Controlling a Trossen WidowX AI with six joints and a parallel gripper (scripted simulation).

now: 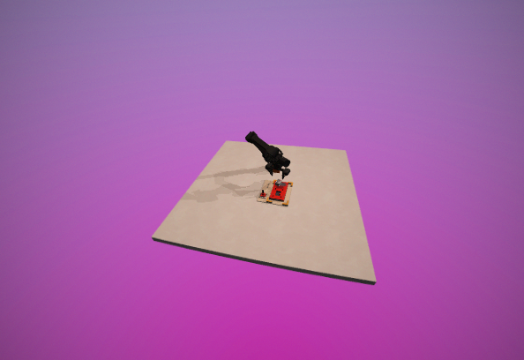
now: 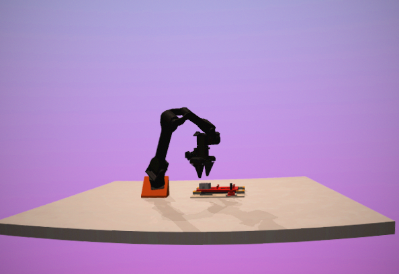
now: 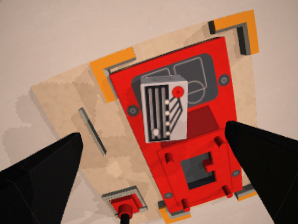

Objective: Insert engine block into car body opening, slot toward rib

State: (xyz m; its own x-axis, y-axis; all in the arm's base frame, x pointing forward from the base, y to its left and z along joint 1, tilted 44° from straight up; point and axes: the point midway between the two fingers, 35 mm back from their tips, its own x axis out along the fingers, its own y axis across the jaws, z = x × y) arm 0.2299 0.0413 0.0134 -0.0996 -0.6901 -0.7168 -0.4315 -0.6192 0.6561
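Now: gripper tip 5 cm above the grey engine block.
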